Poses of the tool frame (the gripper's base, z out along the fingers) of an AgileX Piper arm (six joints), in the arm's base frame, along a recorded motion.
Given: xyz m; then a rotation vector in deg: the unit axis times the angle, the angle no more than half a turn.
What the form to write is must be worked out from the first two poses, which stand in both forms.
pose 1, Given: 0.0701, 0.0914, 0.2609, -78.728, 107.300, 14.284
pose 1, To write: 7.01, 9.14, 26.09, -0.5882, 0.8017, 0.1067, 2.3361
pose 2, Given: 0.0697, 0.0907, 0.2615, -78.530, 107.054, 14.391
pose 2, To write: 6.97, 9.07, 26.15, -0.5880, 0.8016, 0.1078, 2.3308
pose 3, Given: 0.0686, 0.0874, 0.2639, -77.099, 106.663, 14.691
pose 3, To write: 6.86, 8.74, 26.39, -0.5822, 0.8054, 0.1109, 2.3113
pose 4, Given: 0.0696, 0.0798, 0.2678, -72.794, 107.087, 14.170
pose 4, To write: 6.96, 7.98, 26.78, -0.5588, 0.8221, 0.1088, 2.2734
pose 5, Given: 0.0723, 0.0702, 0.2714, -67.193, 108.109, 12.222
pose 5, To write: 7.23, 7.02, 27.14, -0.5255, 0.8454, 0.0956, 2.2318
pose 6, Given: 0.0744, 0.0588, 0.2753, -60.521, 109.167, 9.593
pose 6, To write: 7.44, 5.88, 27.53, -0.4834, 0.8720, 0.0766, 2.1850
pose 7, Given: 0.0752, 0.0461, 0.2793, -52.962, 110.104, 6.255
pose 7, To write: 7.52, 4.61, 27.93, -0.4329, 0.9000, 0.0511, 2.1352
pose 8, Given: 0.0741, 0.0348, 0.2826, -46.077, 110.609, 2.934
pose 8, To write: 7.41, 3.48, 28.26, -0.3844, 0.9228, 0.0245, 2.0919
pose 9, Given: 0.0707, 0.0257, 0.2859, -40.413, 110.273, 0.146
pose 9, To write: 7.07, 2.57, 28.59, -0.3441, 0.9389, 0.0012, 2.0498
